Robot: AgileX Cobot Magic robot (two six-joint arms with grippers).
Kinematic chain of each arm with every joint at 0, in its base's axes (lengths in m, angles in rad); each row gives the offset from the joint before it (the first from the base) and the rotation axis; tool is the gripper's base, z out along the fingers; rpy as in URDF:
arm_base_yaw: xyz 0 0 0.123 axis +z
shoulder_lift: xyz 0 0 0 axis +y
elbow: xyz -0.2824 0 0.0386 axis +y
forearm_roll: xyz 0.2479 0 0.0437 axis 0.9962 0 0.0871
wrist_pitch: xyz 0 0 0 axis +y
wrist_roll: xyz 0.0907 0 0.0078 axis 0.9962 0 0.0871
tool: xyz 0 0 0 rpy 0 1.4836 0
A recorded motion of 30 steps. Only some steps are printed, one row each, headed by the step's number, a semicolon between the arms.
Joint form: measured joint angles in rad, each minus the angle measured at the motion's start. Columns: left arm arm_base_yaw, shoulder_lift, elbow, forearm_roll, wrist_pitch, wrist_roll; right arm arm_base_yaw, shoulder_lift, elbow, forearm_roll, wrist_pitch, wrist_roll.
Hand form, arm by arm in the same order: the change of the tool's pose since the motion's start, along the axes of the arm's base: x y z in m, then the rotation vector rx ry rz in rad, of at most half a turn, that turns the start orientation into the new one. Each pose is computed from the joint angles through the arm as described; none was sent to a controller.
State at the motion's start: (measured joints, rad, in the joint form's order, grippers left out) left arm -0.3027 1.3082 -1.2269 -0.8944 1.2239 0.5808; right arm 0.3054 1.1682 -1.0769 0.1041 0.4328 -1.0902
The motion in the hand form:
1: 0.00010 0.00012 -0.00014 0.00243 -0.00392 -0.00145; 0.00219 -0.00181 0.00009 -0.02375 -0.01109 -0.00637
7: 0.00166 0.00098 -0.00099 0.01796 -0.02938 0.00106; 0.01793 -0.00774 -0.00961 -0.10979 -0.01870 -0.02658
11: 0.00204 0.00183 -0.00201 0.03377 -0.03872 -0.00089; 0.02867 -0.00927 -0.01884 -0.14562 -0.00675 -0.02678
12: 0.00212 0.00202 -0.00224 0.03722 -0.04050 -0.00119; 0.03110 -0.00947 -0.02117 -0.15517 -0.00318 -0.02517
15: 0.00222 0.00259 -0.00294 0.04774 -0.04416 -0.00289; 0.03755 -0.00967 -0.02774 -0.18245 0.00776 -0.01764
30: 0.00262 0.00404 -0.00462 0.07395 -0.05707 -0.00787; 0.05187 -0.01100 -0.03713 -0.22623 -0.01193 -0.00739
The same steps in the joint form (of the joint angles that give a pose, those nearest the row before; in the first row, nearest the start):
1: 0.0000 0.0000 0.0000 0.0023 -0.0007 0.0035; -0.0049 0.0049 -0.0030 -0.0285 -0.0055 0.0027
7: 0.0000 0.0000 0.0000 0.0196 -0.0151 0.0181; -0.0328 0.0533 -0.0059 -0.0995 -0.0337 -0.0123
11: 0.0000 0.0000 0.0000 0.0358 -0.0163 0.0228; -0.0477 0.0914 -0.0060 -0.1036 -0.0505 -0.0425
12: 0.0000 0.0000 0.0000 0.0394 -0.0165 0.0236; -0.0505 0.1006 -0.0060 -0.1039 -0.0535 -0.0515
15: 0.0000 0.0000 0.0000 0.0500 -0.0155 0.0250; -0.0569 0.1258 -0.0067 -0.1023 -0.0599 -0.0796
30: 0.0000 0.0000 0.0000 0.0765 -0.0149 0.0320; -0.0737 0.1752 -0.0099 -0.0919 -0.1132 -0.1446

